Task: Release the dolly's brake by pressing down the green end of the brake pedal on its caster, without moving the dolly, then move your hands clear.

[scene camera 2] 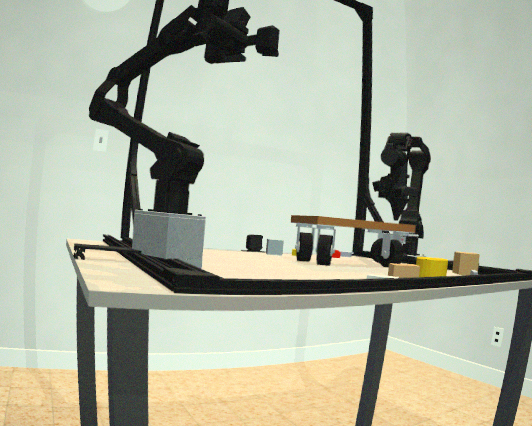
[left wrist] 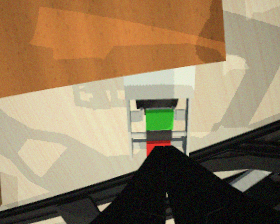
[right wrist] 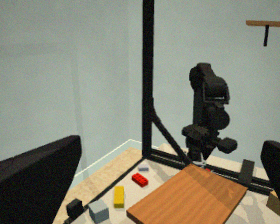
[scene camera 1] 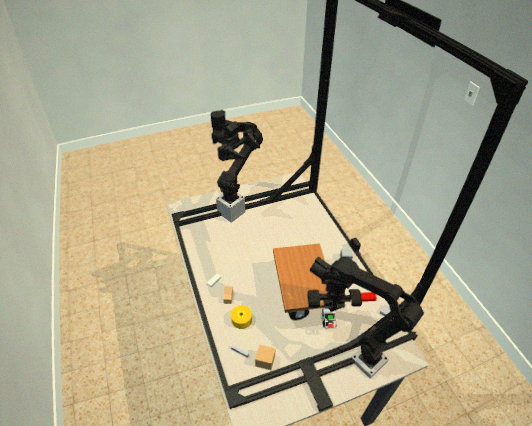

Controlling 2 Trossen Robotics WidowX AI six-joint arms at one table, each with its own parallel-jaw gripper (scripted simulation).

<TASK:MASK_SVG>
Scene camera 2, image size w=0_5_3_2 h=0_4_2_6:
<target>left gripper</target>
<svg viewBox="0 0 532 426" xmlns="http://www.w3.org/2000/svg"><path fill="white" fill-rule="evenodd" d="M390 170L387 176L381 177L380 181L372 182L374 192L379 191L378 197L388 200L391 205L393 219L398 221L410 200L408 196L419 197L419 191L416 187L407 186L407 178L410 178L407 171Z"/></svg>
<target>right gripper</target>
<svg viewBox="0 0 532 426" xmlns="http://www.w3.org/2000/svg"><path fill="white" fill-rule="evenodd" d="M280 30L273 25L257 29L257 34L247 36L248 28L246 26L251 16L244 7L231 9L226 13L225 17L219 17L230 25L228 38L219 45L206 44L204 59L210 64L245 62L246 57L241 53L245 53L247 45L255 45L257 53L262 54L262 56L278 57Z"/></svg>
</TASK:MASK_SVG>
